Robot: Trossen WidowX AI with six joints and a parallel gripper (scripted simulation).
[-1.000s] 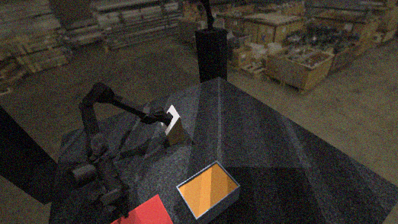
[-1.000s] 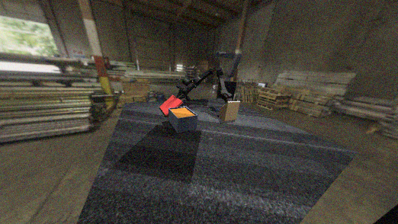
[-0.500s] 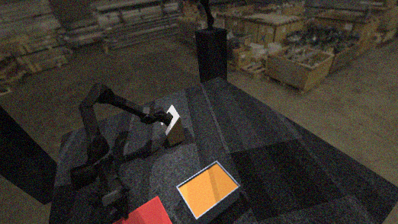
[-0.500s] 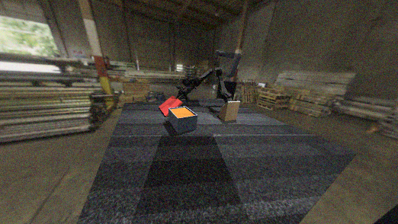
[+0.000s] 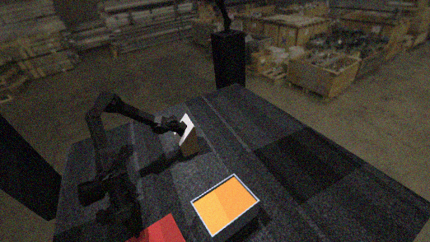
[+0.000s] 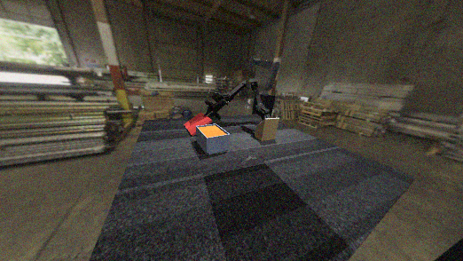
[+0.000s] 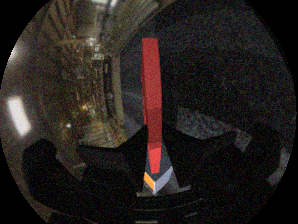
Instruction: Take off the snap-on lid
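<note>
Right now the lid is 7 cm ahead of my gripper tip and 4 cm below it. The rest, counted from my gripper tip: storage box 6 cm ahead, 29 cm to the left, 5 cm below.
</note>
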